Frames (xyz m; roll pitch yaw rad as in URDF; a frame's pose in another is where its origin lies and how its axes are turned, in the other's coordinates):
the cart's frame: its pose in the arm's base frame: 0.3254 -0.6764 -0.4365 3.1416 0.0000 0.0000
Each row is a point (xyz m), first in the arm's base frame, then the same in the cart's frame.
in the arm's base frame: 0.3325 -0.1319 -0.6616
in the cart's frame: 0.0071 -0.5445 0.2251
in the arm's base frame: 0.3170 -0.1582 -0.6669
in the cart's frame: -0.0084 -0.5182 0.2304
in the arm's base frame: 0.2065 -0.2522 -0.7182
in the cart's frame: -0.1189 -0.4242 0.2817
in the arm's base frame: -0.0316 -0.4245 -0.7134
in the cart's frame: -0.3570 -0.2519 0.2769
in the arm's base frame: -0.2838 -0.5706 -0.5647
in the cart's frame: -0.6092 -0.1058 0.1282
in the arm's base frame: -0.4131 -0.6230 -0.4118
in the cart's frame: -0.7385 -0.0534 -0.0247
